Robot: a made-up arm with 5 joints. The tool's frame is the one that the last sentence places. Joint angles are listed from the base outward.
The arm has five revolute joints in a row. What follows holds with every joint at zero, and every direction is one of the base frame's. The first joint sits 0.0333 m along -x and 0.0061 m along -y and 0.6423 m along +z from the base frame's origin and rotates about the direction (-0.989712, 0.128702, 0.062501), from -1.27 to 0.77 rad. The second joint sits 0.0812 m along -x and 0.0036 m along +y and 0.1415 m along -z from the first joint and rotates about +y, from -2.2 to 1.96 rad. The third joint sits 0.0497 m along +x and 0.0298 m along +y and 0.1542 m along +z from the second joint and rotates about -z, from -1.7 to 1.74 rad. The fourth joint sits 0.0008 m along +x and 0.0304 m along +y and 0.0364 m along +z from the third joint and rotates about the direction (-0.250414, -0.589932, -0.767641), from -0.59 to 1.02 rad. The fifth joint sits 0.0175 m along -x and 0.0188 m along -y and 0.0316 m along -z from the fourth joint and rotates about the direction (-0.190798, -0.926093, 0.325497), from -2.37 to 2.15 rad. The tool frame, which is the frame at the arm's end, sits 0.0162 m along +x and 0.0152 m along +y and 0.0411 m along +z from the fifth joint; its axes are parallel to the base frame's.
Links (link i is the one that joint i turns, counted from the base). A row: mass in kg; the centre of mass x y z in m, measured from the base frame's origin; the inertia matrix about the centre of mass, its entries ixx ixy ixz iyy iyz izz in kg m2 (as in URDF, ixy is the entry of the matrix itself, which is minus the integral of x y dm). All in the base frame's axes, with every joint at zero. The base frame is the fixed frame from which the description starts. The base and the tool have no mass.
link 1: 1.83; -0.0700 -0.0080 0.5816; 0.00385 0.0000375 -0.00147 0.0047 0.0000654 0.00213
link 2: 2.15; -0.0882 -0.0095 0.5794; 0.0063 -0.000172 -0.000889 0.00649 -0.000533 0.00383
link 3: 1.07; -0.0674 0.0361 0.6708; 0.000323 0 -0.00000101 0.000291 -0.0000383 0.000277
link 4: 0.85; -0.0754 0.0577 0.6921; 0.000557 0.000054 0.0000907 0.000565 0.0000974 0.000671
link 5: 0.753; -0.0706 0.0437 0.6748; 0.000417 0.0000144 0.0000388 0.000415 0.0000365 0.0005
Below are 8 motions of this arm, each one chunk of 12 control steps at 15 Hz.
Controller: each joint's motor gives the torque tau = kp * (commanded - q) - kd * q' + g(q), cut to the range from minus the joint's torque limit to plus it. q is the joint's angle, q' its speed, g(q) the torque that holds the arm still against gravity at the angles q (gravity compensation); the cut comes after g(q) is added. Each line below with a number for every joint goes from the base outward.
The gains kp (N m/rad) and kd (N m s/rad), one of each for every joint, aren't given. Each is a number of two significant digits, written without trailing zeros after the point. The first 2 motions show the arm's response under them.
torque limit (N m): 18 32 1.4 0.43 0.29
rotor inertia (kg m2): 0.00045 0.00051 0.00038 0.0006 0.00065
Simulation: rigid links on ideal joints. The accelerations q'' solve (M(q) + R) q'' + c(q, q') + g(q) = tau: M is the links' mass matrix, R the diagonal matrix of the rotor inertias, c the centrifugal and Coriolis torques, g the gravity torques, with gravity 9.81 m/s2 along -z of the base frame. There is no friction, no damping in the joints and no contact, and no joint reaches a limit. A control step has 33 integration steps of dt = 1/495 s. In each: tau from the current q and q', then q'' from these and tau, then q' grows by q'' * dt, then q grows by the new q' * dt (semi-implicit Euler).
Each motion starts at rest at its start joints. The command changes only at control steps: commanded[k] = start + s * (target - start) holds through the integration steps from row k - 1 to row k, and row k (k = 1, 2, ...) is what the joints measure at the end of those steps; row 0 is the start. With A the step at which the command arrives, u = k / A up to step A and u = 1 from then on. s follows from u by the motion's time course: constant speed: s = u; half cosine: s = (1 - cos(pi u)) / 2; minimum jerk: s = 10 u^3 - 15 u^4 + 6 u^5; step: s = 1 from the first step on.
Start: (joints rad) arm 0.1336 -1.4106 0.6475 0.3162 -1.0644
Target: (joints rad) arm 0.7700 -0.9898 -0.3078 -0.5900 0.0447
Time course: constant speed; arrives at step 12
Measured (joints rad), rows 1 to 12:
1: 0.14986 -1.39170 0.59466 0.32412 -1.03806
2: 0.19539 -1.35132 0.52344 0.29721 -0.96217
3: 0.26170 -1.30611 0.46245 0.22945 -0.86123
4: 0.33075 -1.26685 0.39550 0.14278 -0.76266
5: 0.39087 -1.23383 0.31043 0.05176 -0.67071
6: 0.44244 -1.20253 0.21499 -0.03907 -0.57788
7: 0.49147 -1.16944 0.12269 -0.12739 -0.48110
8: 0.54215 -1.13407 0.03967 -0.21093 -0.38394
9: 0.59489 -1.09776 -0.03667 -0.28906 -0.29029
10: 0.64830 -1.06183 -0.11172 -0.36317 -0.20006
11: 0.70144 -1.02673 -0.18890 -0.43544 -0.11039
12: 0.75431 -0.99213 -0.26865 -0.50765 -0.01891
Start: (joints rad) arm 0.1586 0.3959 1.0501 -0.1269 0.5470
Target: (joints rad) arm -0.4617 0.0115 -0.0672 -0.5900 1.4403
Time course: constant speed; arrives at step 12
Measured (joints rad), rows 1 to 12:
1: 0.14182 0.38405 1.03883 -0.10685 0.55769
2: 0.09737 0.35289 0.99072 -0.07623 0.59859
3: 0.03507 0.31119 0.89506 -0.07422 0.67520
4: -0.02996 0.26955 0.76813 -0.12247 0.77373
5: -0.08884 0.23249 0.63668 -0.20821 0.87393
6: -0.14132 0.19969 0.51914 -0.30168 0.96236
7: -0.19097 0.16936 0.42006 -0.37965 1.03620
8: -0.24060 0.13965 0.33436 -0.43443 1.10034
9: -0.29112 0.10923 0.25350 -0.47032 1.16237
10: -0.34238 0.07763 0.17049 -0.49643 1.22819
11: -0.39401 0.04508 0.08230 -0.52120 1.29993
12: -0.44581 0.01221 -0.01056 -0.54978 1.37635
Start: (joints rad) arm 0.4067 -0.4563 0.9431 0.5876 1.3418
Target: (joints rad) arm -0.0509 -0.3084 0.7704 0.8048 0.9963
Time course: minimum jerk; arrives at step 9
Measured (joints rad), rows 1 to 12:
1: 0.40442 -0.45537 0.93935 0.58887 1.34135
2: 0.38895 -0.44919 0.91809 0.59524 1.33787
3: 0.34651 -0.43294 0.87642 0.60564 1.32517
4: 0.27257 -0.40602 0.83014 0.61863 1.29306
5: 0.17612 -0.37282 0.79937 0.63806 1.23346
6: 0.07592 -0.34034 0.79385 0.66957 1.14936
7: -0.00686 -0.31534 0.80974 0.71401 1.05774
8: -0.05682 -0.30211 0.83394 0.76536 0.98282
9: -0.07167 -0.30031 0.84858 0.81375 0.94354
10: -0.06505 -0.30422 0.83758 0.84898 0.94263
11: -0.05404 -0.30803 0.80705 0.85959 0.96633
12: -0.04755 -0.30975 0.77634 0.84516 0.99394

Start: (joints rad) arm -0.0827 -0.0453 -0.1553 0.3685 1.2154
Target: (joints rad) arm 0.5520 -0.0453 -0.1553 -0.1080 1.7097
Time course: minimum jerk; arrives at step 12
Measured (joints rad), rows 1 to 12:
1: -0.08138 -0.04532 -0.15519 0.36741 1.21580
2: -0.07170 -0.04541 -0.15464 0.35983 1.21926
3: -0.04265 -0.04554 -0.15388 0.33885 1.23214
4: 0.01313 -0.04559 -0.15319 0.30142 1.26243
5: 0.09471 -0.04551 -0.15223 0.25010 1.31483
6: 0.19382 -0.04534 -0.15057 0.19107 1.38719
7: 0.29835 -0.04514 -0.14847 0.13086 1.47105
8: 0.39575 -0.04496 -0.14684 0.07448 1.55508
9: 0.47540 -0.04484 -0.14658 0.02506 1.62857
10: 0.53016 -0.04480 -0.14790 -0.01549 1.68357
11: 0.55792 -0.04486 -0.15029 -0.04638 1.71612
12: 0.56325 -0.04502 -0.15284 -0.06879 1.72743

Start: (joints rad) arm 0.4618 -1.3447 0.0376 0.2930 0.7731
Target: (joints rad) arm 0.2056 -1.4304 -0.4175 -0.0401 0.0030
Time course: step
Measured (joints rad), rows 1 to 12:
1: 0.37545 -1.38423 -0.12422 0.25758 0.48941
2: 0.24592 -1.44703 -0.35018 0.12557 0.13687
3: 0.16479 -1.46946 -0.47972 -0.00001 0.00976
4: 0.14290 -1.45167 -0.47689 -0.06824 0.01021
5: 0.16156 -1.42609 -0.41675 -0.08189 0.00816
6: 0.19186 -1.41565 -0.37503 -0.06834 -0.02131
7: 0.21290 -1.42063 -0.37762 -0.05099 -0.04365
8: 0.21995 -1.43009 -0.40745 -0.04186 -0.03488
9: 0.21779 -1.43546 -0.43477 -0.04251 -0.00516
10: 0.21234 -1.43517 -0.44324 -0.04744 0.02040
11: 0.20721 -1.43214 -0.43503 -0.05034 0.02689
12: 0.20379 -1.42956 -0.42116 -0.04840 0.01726

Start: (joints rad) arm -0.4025 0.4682 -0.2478 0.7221 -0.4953
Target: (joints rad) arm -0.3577 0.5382 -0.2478 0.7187 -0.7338
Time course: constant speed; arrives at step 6
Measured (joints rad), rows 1 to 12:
1: -0.40081 0.47376 -0.25800 0.72646 -0.50116
2: -0.39520 0.48612 -0.26521 0.72522 -0.52259
3: -0.38617 0.50110 -0.26130 0.71856 -0.56226
4: -0.37591 0.51535 -0.25177 0.71379 -0.61322
5: -0.36642 0.52779 -0.24411 0.71420 -0.66513
6: -0.35846 0.53895 -0.24145 0.71779 -0.71133
7: -0.35312 0.54419 -0.23284 0.71650 -0.74474
8: -0.35193 0.54288 -0.22863 0.71825 -0.75915
9: -0.35418 0.53940 -0.23465 0.72315 -0.75583
10: -0.35743 0.53699 -0.24479 0.72527 -0.74333
11: -0.35948 0.53646 -0.25207 0.72264 -0.73166
12: -0.35969 0.53711 -0.25410 0.71792 -0.72640

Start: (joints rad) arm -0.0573 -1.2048 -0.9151 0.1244 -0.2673
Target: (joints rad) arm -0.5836 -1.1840 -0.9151 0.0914 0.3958
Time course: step
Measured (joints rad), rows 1 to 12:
1: -0.24462 -1.19648 -1.07506 0.07434 -0.04408
2: -0.52211 -1.19892 -1.07374 -0.04485 0.28636
3: -0.67618 -1.20127 -0.91314 -0.01778 0.44742
4: -0.69499 -1.19098 -0.78091 0.14231 0.45085
5: -0.64620 -1.17864 -0.74856 0.28158 0.40111
6: -0.59490 -1.17626 -0.79642 0.31073 0.36623
7: -0.56889 -1.18247 -0.87584 0.24473 0.36785
8: -0.56468 -1.18834 -0.94017 0.14513 0.39443
9: -0.57018 -1.18867 -0.96644 0.06542 0.41869
10: -0.57722 -1.18525 -0.95991 0.02754 0.42270
11: -0.58253 -1.18235 -0.93892 0.02695 0.40936
12: -0.58545 -1.18191 -0.91915 0.04798 0.39281

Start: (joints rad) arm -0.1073 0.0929 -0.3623 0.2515 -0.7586
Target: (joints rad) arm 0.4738 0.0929 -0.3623 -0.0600 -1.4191
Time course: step
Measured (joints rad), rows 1 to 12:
1: 0.13020 0.08386 -0.39504 0.17153 -0.88771
2: 0.45068 0.08406 -0.38436 0.03136 -1.13900
3: 0.58334 0.09930 -0.33937 -0.05695 -1.39955
4: 0.55957 0.10872 -0.30510 -0.08132 -1.55040
5: 0.49530 0.10326 -0.30666 -0.07868 -1.55645
6: 0.45815 0.09228 -0.34142 -0.07182 -1.48738
7: 0.45451 0.08622 -0.37744 -0.06911 -1.42003
8: 0.46501 0.08731 -0.38971 -0.07085 -1.38876
9: 0.47397 0.09168 -0.38005 -0.07203 -1.39065
10: 0.47706 0.09486 -0.36422 -0.06881 -1.40668
11: 0.47636 0.09523 -0.35467 -0.06227 -1.42036
12: 0.47474 0.09388 -0.35411 -0.05628 -1.42555

